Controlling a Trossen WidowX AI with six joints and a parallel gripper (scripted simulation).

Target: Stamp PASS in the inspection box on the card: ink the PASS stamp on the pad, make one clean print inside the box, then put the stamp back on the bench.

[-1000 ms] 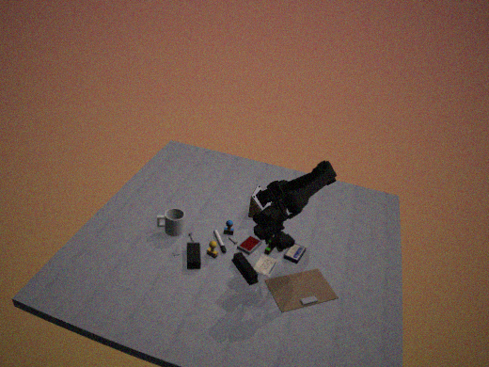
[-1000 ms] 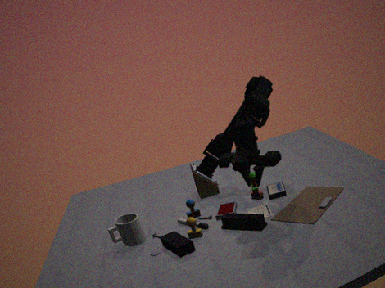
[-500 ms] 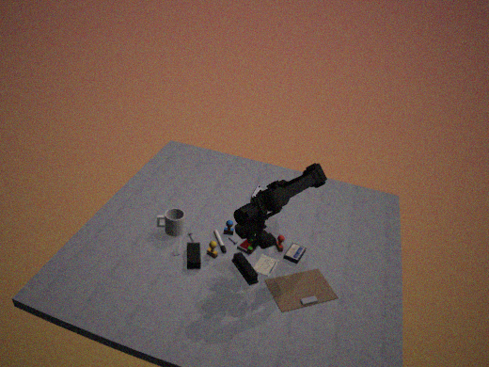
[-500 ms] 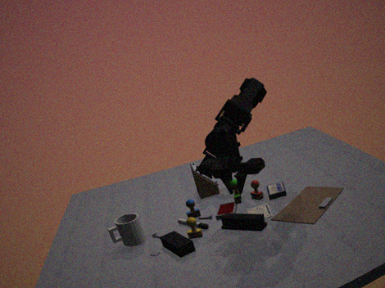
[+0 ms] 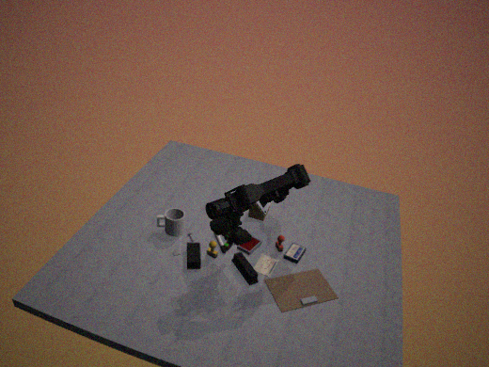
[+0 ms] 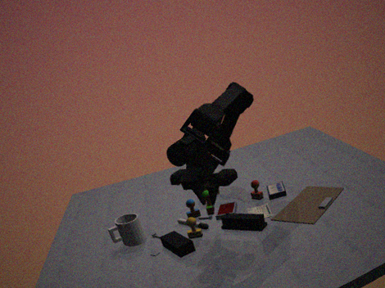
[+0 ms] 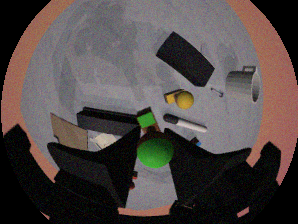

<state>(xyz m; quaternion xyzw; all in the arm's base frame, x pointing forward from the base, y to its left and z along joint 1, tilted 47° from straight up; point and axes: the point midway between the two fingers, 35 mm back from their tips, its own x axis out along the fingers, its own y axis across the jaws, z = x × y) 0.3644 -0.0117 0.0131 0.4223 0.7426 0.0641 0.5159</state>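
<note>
Right now my gripper tip is 80 mm above the yellow-knobbed stamp and 60 mm to the left of it. The rest, counted from my gripper tip: long black block (80 mm to the left, 80 mm below, 20 mm ahead); then white marker (90 mm below, 70 mm behind, 50 mm to the right); then green-knobbed stamp (right at my gripper tip).
</note>
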